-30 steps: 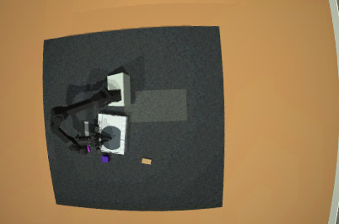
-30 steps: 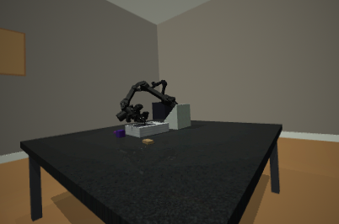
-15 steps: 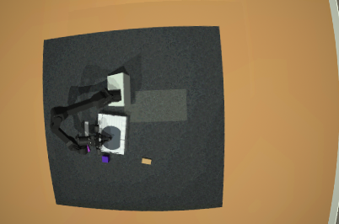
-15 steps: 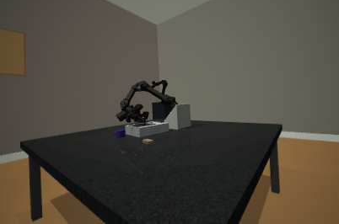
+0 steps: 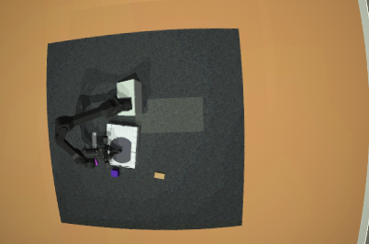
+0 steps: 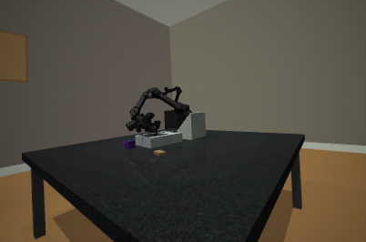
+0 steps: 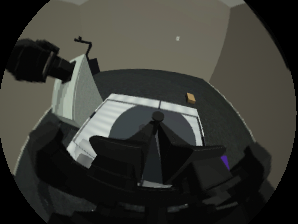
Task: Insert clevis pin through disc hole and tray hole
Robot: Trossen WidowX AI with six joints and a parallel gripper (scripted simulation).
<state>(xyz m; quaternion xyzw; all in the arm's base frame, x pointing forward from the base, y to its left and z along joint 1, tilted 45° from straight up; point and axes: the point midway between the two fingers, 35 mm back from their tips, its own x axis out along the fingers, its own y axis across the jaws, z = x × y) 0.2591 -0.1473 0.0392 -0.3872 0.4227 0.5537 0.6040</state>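
Right now the steel clevis pin is right at my gripper tip. Round my gripper tip: rimmed steel tray (40 mm below, 30 mm behind, 10 mm to the right); then purple cube (150 mm ahead, 80 mm to the right, 60 mm below); then grey aluminium disc (20 mm below).
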